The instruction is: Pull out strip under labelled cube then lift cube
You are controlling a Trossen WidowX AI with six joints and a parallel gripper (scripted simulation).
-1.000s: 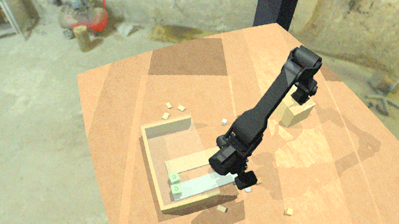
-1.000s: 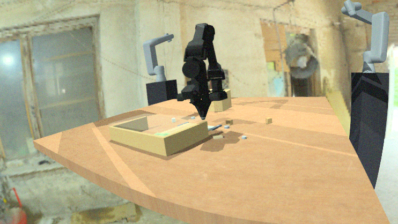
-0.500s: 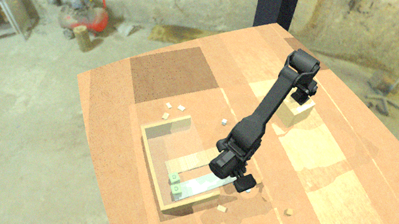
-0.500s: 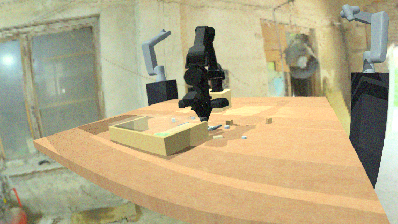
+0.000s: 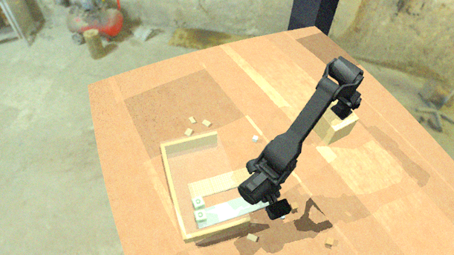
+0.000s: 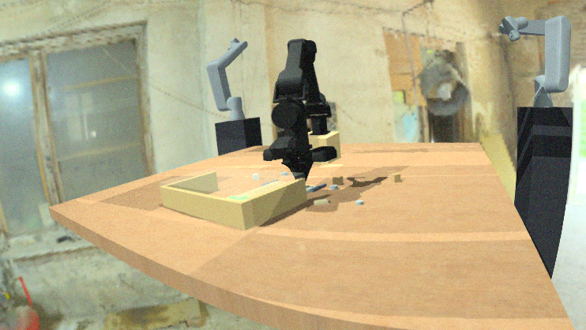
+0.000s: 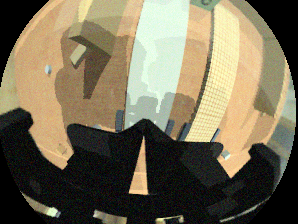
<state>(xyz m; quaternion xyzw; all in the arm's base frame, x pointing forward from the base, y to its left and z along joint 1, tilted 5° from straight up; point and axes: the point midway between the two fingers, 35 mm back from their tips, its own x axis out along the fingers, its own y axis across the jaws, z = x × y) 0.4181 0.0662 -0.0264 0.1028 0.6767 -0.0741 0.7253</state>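
My gripper tip is now 90 mm short of the strip and 20 mm to the left of it. Round my gripper tip: white cube: 120 mm behind, 190 mm to the right.
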